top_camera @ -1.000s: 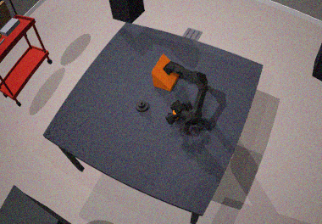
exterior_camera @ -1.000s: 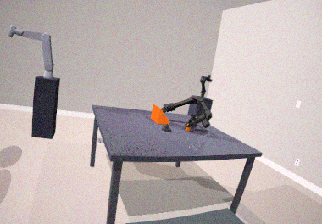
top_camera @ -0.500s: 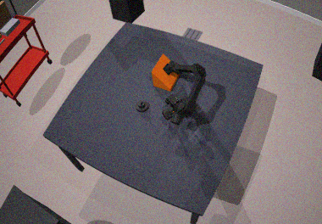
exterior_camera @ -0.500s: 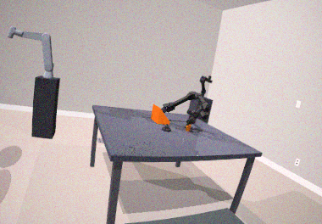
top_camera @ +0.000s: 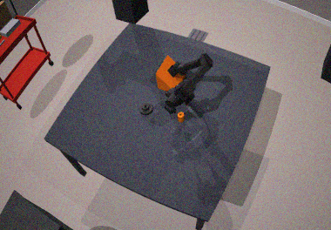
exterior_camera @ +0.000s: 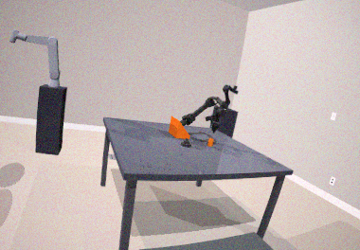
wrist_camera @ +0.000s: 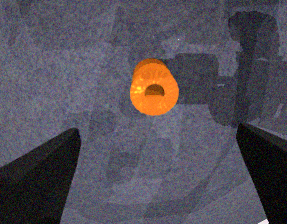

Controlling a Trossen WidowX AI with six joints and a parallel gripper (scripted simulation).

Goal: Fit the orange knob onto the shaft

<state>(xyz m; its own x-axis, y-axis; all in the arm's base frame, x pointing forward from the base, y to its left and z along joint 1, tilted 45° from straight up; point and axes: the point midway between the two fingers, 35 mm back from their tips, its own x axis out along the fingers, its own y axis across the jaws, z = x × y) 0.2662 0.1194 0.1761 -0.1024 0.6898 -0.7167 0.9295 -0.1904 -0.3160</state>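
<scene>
My gripper tip is now 10 cm above the orange knob. The rest, counted from my gripper tip: round pedestal: 24 cm to the right, 9 cm below, 4 cm ahead.
</scene>
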